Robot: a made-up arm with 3 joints. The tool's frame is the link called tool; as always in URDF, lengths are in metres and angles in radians.
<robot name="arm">
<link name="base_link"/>
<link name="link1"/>
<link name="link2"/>
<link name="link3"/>
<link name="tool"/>
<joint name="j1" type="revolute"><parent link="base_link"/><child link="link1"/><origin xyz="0.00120 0.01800 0.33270"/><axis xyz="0.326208 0.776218 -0.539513"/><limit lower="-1.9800" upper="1.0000" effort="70" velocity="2.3"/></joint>
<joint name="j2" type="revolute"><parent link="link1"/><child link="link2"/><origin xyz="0.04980 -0.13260 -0.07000"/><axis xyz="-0.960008 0.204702 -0.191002"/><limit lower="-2.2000" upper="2.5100" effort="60" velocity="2.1"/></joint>
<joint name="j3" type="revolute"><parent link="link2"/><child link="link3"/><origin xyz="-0.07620 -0.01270 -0.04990"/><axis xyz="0 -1 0"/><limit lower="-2.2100" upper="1.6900" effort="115" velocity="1.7"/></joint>
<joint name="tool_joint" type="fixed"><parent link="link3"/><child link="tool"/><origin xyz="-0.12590 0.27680 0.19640" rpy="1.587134 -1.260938 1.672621"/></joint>
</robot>
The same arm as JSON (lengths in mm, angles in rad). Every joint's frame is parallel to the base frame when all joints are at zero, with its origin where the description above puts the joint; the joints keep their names.
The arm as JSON. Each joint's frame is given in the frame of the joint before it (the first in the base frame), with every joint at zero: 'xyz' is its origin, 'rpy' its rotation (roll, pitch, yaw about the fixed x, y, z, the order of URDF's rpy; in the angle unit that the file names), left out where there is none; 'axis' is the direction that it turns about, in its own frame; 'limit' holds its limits. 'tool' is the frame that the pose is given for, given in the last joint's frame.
{"units": {"length": "mm", "angle": "rad"}, "joints": [{"name": "j1", "type": "revolute", "origin": {"xyz": [1.2, 18.0, 332.7]}, "axis": [0.326208, 0.776218, -0.539513], "limit": {"lower": -1.98, "upper": 1.0}}, {"name": "j2", "type": "revolute", "origin": {"xyz": [49.8, -132.6, -70.0]}, "axis": [-0.960008, 0.204702, -0.191002], "limit": {"lower": -2.2, "upper": 2.51}}, {"name": "j3", "type": "revolute", "origin": {"xyz": [-76.2, -12.7, -49.9]}, "axis": [0.0, -1.0, 0.0], "limit": {"lower": -2.21, "upper": 1.69}}], "tool": {"origin": {"xyz": [-125.9, 276.8, 196.4], "rpy": [1.5871, -1.2609, 1.6726]}}}
